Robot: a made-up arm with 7 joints. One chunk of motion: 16 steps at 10 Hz.
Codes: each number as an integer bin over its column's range. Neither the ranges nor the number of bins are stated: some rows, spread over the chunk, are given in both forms.
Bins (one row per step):
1: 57 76 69 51 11 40
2: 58 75 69 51 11 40
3: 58 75 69 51 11 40
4: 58 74 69 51 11 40
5: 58 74 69 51 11 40
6: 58 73 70 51 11 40
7: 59 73 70 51 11 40
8: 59 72 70 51 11 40
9: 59 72 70 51 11 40
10: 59 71 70 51 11 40
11: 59 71 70 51 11 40
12: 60 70 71 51 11 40
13: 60 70 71 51 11 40
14: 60 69 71 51 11 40
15: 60 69 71 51 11 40
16: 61 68 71 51 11 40
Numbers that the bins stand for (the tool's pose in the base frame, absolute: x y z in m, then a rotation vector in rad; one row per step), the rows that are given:
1: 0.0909 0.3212 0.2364 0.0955 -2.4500 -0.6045
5: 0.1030 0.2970 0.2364 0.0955 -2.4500 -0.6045
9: 0.1152 0.2727 0.2485 0.0955 -2.4500 -0.6045
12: 0.1273 0.2485 0.2606 0.0955 -2.4500 -0.6045
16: 0.1394 0.2242 0.2606 0.0955 -2.4500 -0.6045
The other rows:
2: 0.1030 0.3091 0.2364 0.0955 -2.4500 -0.6045
3: 0.1030 0.3091 0.2364 0.0955 -2.4500 -0.6045
4: 0.1030 0.2970 0.2364 0.0955 -2.4500 -0.6045
6: 0.1030 0.2848 0.2485 0.0955 -2.4500 -0.6045
7: 0.1152 0.2848 0.2485 0.0955 -2.4500 -0.6045
8: 0.1152 0.2727 0.2485 0.0955 -2.4500 -0.6045
10: 0.1152 0.2606 0.2485 0.0955 -2.4500 -0.6045
11: 0.1152 0.2606 0.2485 0.0955 -2.4500 -0.6045
13: 0.1273 0.2485 0.2606 0.0955 -2.4500 -0.6045
14: 0.1273 0.2364 0.2606 0.0955 -2.4500 -0.6045
15: 0.1273 0.2364 0.2606 0.0955 -2.4500 -0.6045

